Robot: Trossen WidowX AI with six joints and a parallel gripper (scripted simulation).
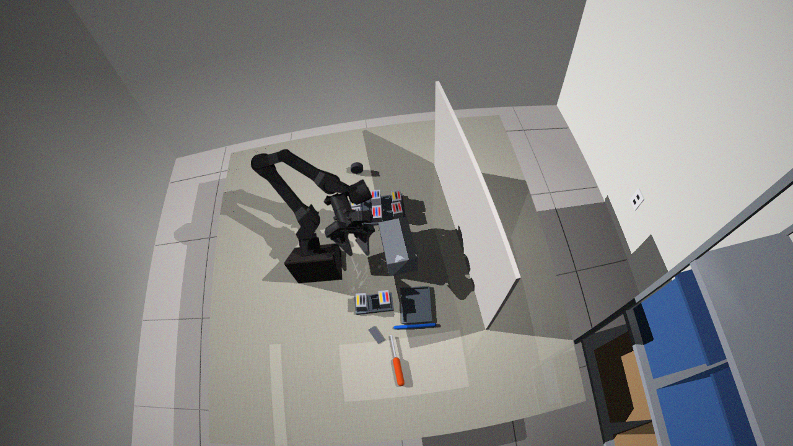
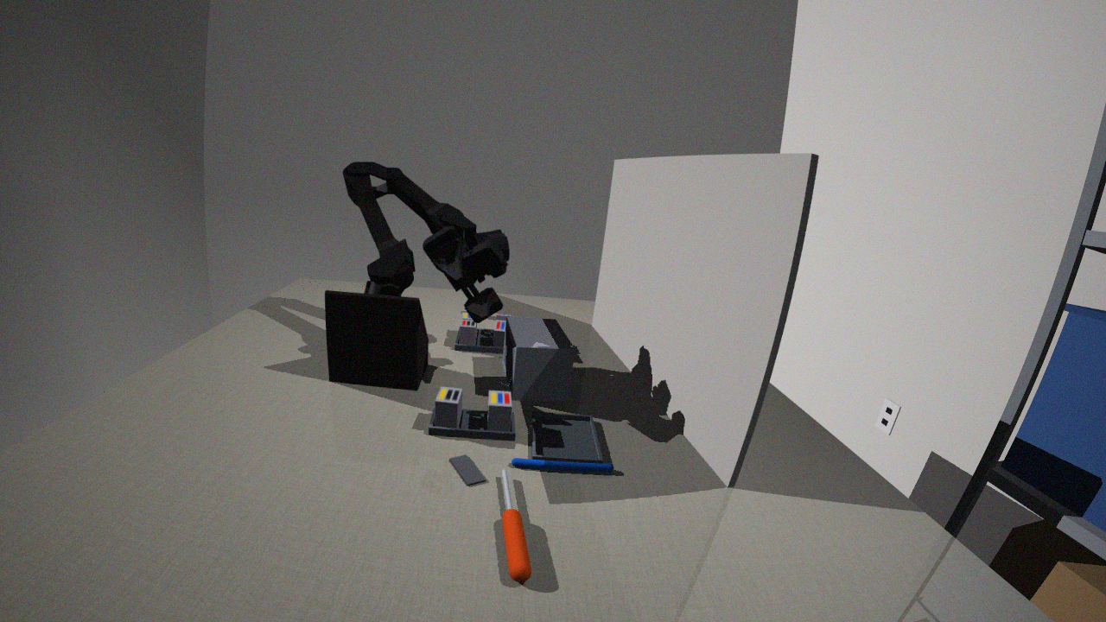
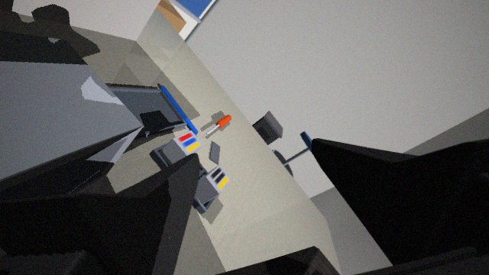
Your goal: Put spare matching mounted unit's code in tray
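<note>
Now: the grey spare 27 cm to the left of my gripper tip, 17 cm ahead of it and 13 cm below it. Also, from my gripper tip: grey tray (17 cm below, 14 cm to the right, 14 cm ahead); grey mounted unit (13 cm ahead, 12 cm below, 7 cm to the left); blue pen (21 cm to the right, 17 cm below, 12 cm ahead).
</note>
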